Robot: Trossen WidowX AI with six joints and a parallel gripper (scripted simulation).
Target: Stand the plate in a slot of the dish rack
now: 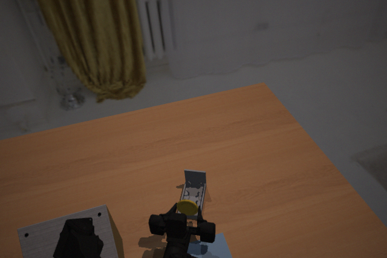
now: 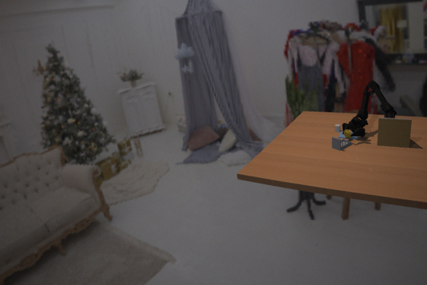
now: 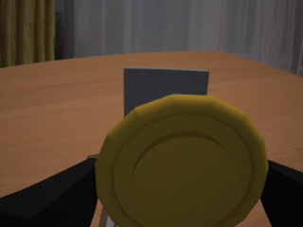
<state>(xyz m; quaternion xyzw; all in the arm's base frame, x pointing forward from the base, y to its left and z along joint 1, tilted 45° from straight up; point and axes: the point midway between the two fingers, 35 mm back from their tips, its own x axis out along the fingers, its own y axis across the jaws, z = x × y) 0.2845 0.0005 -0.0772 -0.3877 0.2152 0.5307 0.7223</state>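
My gripper tip is now 2 cm short of the grey dish rack, 6 cm to the right of it and 4 cm above it. Round my gripper tip: yellow plate 1 cm to the right; light blue mat 2 cm ahead, 15 cm to the right, 6 cm below; blue spoon 8 cm behind, 18 cm to the right, 6 cm below.
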